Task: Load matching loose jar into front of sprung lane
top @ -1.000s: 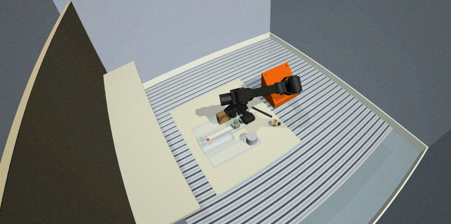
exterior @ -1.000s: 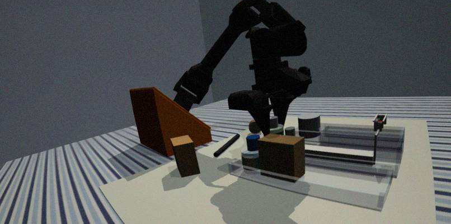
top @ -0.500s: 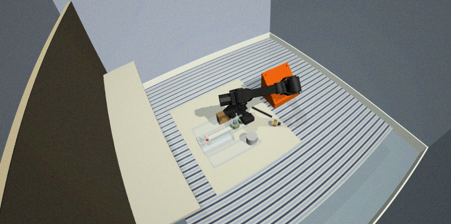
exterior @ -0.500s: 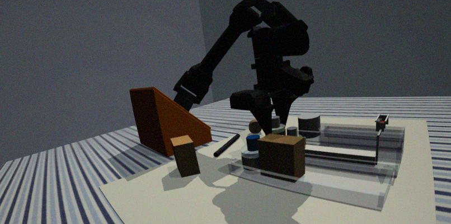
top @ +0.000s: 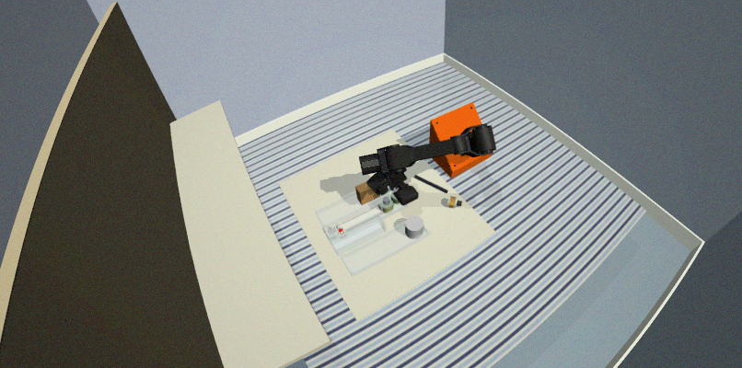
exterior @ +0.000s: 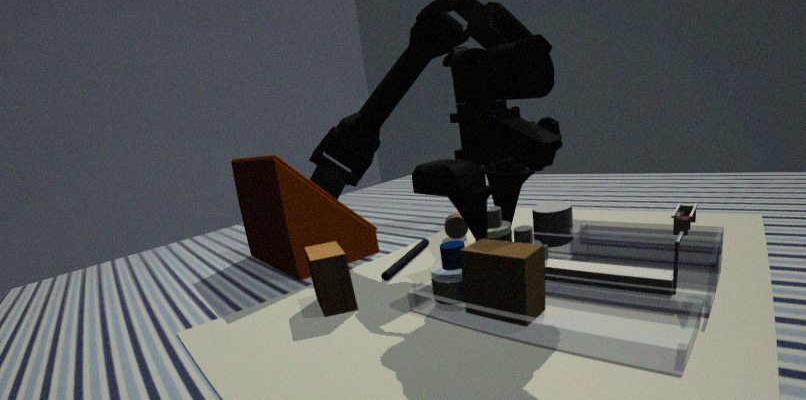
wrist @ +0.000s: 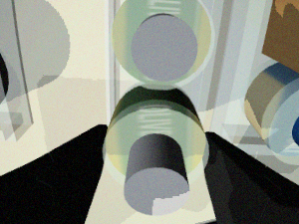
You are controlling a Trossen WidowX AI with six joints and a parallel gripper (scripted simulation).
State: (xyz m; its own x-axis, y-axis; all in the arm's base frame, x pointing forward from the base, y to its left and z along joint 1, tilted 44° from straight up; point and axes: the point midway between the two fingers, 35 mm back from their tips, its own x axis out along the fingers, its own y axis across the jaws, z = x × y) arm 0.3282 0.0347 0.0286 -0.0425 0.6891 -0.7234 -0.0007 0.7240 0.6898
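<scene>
Right now the blue-lidded jar is 8 cm to the right of my gripper tip, 1 cm below it and 1 cm ahead of it. The rest, counted from my gripper tip: pusher plate 15 cm ahead, 3 cm to the left; grey can 13 cm to the left, 2 cm below, 1 cm ahead; clear lane tray 15 cm ahead, 3 cm to the left, 3 cm below.
</scene>
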